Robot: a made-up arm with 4 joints.
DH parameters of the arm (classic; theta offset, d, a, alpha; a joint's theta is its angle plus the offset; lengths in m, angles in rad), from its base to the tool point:
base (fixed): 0 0.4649 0.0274 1.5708
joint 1: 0 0.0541 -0.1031 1.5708
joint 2: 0 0.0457 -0.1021 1.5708
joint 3: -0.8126 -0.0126 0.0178 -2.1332
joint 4: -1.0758 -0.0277 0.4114 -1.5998
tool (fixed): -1.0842 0.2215 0 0
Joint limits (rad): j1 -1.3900..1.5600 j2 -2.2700..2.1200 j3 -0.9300..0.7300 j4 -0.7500..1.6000
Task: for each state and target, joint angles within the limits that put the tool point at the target. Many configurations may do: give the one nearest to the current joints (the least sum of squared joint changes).
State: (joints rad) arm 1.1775 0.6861 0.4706 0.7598
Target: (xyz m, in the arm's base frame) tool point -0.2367 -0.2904 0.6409
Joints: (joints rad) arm 0.8437 0.6665 0.2029 0.9846
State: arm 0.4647 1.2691 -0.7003 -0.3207
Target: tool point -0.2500 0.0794 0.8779
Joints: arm 0.0693 0.8405 -0.8616 0.6443
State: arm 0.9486 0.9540 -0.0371 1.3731
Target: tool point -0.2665 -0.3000 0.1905
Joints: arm 1.5600 1.0093 0.3609 1.3845
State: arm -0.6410 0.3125 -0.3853 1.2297
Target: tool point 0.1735 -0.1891 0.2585
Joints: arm -1.2286 0.2545 0.6987 0.7064
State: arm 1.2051 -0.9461 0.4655 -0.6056
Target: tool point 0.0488 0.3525 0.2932
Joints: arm 1.1641 -0.5804 0.2053 -0.5616
